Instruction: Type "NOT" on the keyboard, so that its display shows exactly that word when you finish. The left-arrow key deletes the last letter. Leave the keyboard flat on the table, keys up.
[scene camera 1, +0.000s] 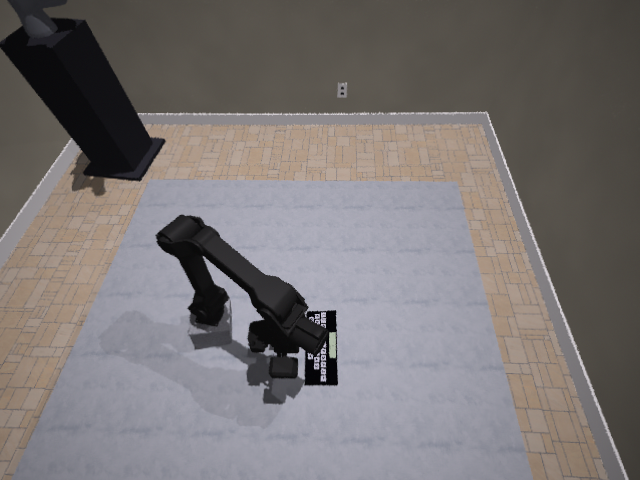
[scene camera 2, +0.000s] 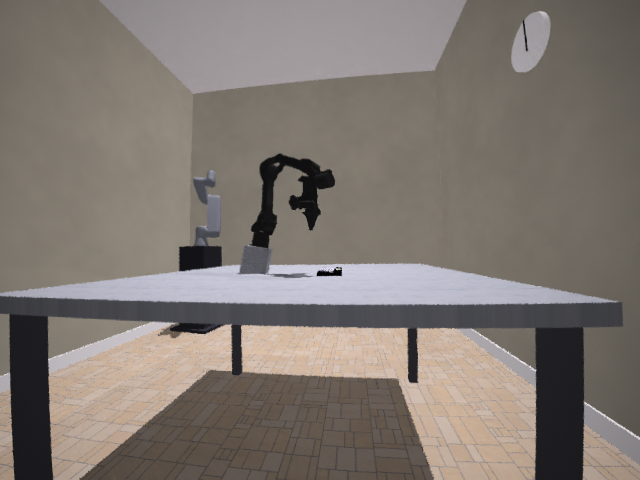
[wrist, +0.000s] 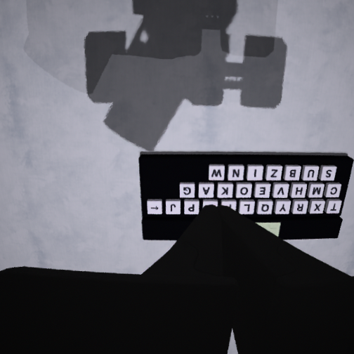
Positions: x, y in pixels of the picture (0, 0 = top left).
Scene:
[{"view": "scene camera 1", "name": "my gripper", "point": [291, 346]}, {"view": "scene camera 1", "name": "black keyboard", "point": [327, 358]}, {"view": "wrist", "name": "my gripper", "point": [214, 216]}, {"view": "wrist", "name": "black keyboard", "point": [291, 209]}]

